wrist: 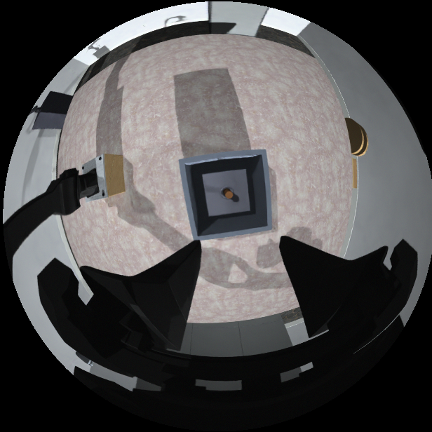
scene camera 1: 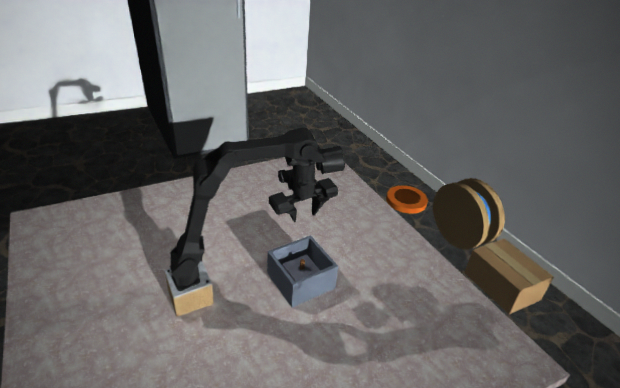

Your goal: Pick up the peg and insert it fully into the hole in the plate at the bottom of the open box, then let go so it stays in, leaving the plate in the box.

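Frame: origin at the arm's base, x back, y right, z up, level; centimetres.
Where they show: gripper, fingertip midpoint: (scene camera 1: 303,218); arm's base, link origin: (scene camera 1: 185,279).
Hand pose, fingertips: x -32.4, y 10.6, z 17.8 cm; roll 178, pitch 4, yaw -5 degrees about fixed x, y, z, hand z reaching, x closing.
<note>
Each offset is from my fingertips to the top centre of the thing. "spot": to the spot under its first point. Level surfaces: height alone.
The orange-brown peg {dx -1.0, dy -0.6, dz -17.8 cm} (scene camera 1: 302,263) (wrist: 228,193) stands upright in the hole near the middle of the plate, its top end sticking up a little. How deep it sits cannot be seen. The grey plate {spot: dx -4.6, dy -0.2, dz -20.8 cm} (scene camera 1: 312,264) (wrist: 212,180) lies at the bottom of the open blue-grey box {dx -0.9, dy -0.6, dz -16.8 cm} (scene camera 1: 315,289) (wrist: 267,200). My gripper (scene camera 1: 304,216) (wrist: 241,244) is open and empty, pointing down. It hangs well above the box, apart from the box and the peg.
The box stands on the pinkish table {dz -26.6 cm} (scene camera 1: 100,340) (wrist: 295,125), to the right of the arm's wooden base block (scene camera 1: 194,299) (wrist: 115,175). On the floor past the table's right edge are an orange ring (scene camera 1: 394,204), a large spool (scene camera 1: 457,215) (wrist: 356,137) and a cardboard box (scene camera 1: 500,280).
</note>
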